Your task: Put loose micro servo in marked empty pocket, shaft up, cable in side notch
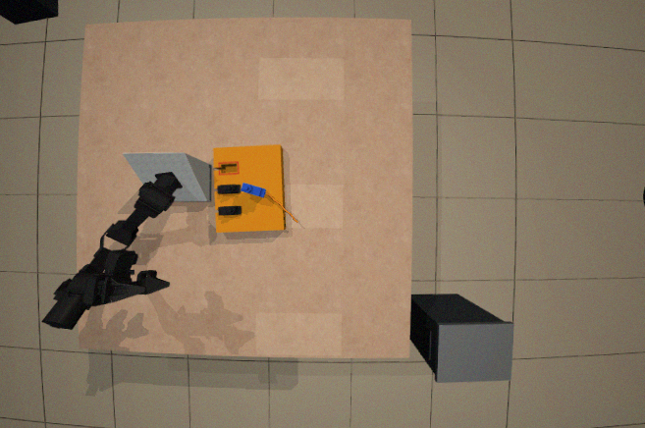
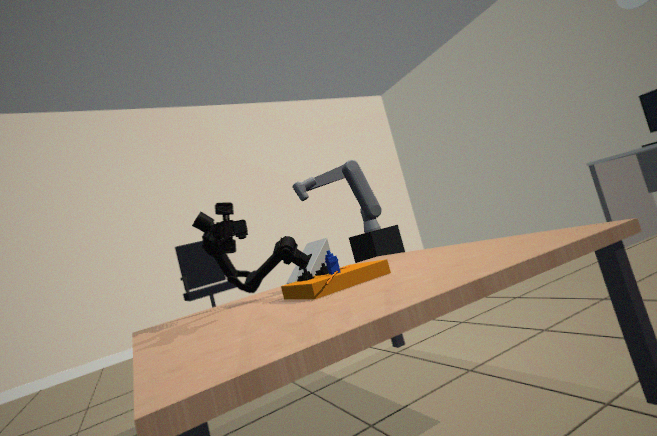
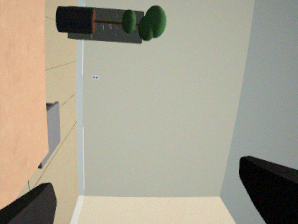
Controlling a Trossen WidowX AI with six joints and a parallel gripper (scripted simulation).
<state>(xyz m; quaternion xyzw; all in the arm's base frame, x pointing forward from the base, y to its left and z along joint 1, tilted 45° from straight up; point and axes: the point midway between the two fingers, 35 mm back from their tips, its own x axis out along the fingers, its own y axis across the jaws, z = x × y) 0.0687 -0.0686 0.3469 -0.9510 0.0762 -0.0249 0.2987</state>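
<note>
My gripper tip is 210 mm short of the orange deck, 250 mm to the right of it and 280 mm above it.
</note>
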